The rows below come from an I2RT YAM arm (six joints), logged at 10 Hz.
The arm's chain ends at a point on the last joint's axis. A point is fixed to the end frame.
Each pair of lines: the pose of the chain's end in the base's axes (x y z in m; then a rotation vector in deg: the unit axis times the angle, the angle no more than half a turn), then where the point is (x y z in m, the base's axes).
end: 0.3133, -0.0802, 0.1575, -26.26, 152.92, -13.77
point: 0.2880 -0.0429 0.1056
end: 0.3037, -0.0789, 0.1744, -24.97, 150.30, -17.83
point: 0.2818 -0.0435 0.1197
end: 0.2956, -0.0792, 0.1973, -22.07, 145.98, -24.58
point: 0.2798 -0.0471 0.1386
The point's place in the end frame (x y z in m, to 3 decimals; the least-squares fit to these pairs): 0.028 0.054 0.032
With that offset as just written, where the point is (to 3 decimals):
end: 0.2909, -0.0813, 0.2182, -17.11, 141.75, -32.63
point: 0.282 -0.053 0.156
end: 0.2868, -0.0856, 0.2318, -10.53, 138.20, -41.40
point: 0.285 -0.063 0.167
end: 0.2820, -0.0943, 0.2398, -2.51, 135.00, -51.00
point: 0.287 -0.078 0.173
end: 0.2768, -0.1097, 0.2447, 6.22, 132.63, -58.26
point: 0.286 -0.098 0.178
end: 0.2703, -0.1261, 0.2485, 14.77, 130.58, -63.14
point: 0.283 -0.118 0.181
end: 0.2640, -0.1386, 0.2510, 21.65, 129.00, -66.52
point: 0.279 -0.133 0.184
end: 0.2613, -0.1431, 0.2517, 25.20, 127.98, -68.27
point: 0.278 -0.139 0.185
